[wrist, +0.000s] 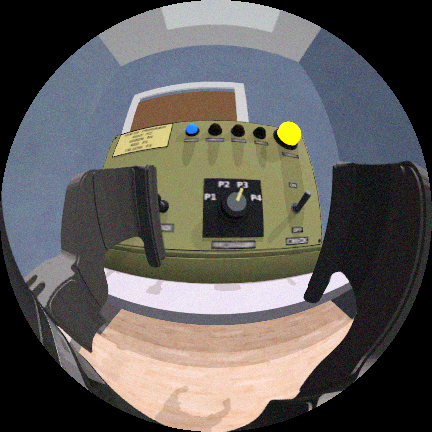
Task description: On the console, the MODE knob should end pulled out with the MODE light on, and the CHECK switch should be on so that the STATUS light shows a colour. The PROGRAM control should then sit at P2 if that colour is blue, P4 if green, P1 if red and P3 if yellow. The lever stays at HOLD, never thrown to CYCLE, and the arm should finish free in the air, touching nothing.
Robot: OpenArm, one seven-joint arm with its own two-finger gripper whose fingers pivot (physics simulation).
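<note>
The olive console (pixel 185 175) stands ahead. The PROGRAM knob (pixel 236 203) points its pale pointer at P3. The blue MODE light (pixel 192 129) is lit. The large STATUS light (pixel 289 133) shows yellow. The CHECK switch (pixel 302 201) is tilted up toward ON. A black knob (pixel 163 205) shows beside the left finger, above a partly hidden label; how far it stands out cannot be told. The HOLD/CYCLE lever cannot be made out; the left finger covers that part. My gripper (pixel 231 224) is open, with nothing between its fingers, and appears apart from the console.
Three dark lights, including a middle one (pixel 238 130), stand between the MODE and STATUS lights. A yellow notice card (pixel 143 139) is at the console's upper left. The console rests on a white surface (pixel 200 300). A brown board in a white frame (pixel 241 102) is behind.
</note>
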